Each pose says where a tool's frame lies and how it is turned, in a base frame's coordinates. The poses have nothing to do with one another.
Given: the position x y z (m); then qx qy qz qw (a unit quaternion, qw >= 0).
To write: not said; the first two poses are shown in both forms.
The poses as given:
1: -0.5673 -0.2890 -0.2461 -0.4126 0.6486 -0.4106 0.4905
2: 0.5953 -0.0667 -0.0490 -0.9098 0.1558 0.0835 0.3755
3: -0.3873 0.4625 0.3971 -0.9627 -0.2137 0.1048 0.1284
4: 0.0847 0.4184 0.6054 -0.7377 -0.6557 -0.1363 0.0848
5: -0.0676 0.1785 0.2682 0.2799 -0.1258 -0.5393 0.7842
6: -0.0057 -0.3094 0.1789 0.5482 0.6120 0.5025 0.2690
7: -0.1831 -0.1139 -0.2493 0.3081 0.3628 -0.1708 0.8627
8: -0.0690 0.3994 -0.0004 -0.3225 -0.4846 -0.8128 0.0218
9: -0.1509 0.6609 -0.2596 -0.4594 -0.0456 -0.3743 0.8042
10: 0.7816 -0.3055 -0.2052 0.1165 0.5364 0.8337 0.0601
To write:
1: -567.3 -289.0 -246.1 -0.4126 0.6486 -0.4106 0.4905
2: 595.3 -66.7 -49.0 -0.9098 0.1558 0.0835 0.3755
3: -387.3 462.5 397.1 -0.9627 -0.2137 0.1048 0.1284
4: 84.7 418.4 605.4 -0.7377 -0.6557 -0.1363 0.0848
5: -67.6 178.5 268.2 0.2799 -0.1258 -0.5393 0.7842
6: -5.7 -309.4 178.9 0.5482 0.6120 0.5025 0.2690
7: -183.1 -113.9 -249.3 0.3081 0.3628 -0.1708 0.8627
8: -69.0 399.4 -0.4 -0.3225 -0.4846 -0.8128 0.0218
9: -150.9 660.9 -259.6 -0.4594 -0.0456 -0.3743 0.8042
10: 781.6 -305.5 -205.2 0.1165 0.5364 0.8337 0.0601
